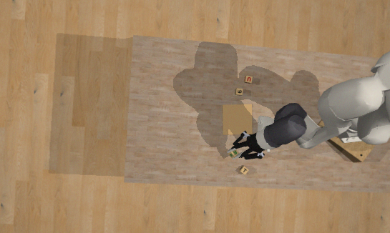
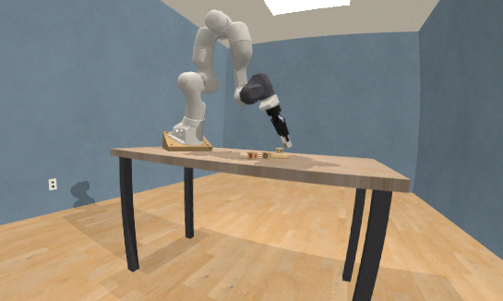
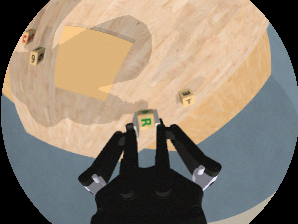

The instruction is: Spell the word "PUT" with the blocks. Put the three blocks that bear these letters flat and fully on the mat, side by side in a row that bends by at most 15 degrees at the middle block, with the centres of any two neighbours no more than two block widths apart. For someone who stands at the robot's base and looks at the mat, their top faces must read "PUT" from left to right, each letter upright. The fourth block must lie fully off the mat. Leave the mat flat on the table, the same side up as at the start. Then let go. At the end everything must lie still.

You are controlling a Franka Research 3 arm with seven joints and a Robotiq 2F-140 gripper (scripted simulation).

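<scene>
My gripper is now 60 mm past the T block, 90 mm to the right of it and 60 mm above it. Round my hand: green P block (10 mm ahead, 10 mm to the left, 20 mm below); then block marked 6 (10 mm behind, 270 mm to the right, 60 mm below); then tan mat (20 mm behind, 140 mm to the right, 70 mm below).
</scene>
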